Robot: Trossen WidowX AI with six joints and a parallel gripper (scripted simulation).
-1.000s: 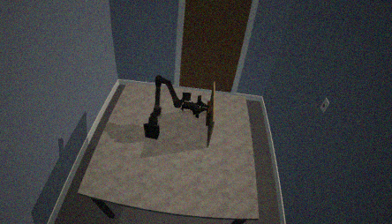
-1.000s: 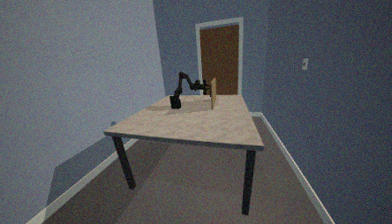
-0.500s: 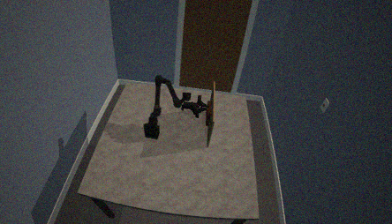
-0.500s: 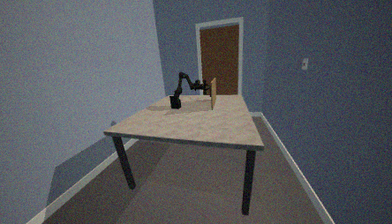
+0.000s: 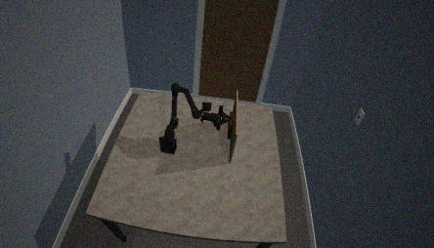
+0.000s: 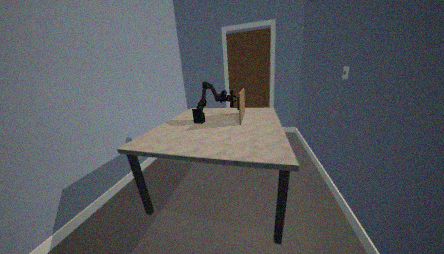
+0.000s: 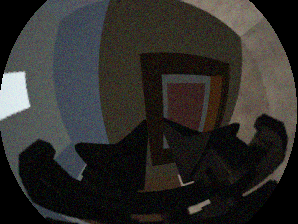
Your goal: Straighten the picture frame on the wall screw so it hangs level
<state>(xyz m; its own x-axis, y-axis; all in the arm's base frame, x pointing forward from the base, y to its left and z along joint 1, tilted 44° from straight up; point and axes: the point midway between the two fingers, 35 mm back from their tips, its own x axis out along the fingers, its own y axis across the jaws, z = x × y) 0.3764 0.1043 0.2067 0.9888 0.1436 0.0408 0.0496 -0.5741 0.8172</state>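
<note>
The picture frame is 5 cm below my gripper tip and 1 cm ahead of it. From my gripper tip the other things lie so: wall panel: 7 cm below, 2 cm ahead, 1 cm to the left.
</note>
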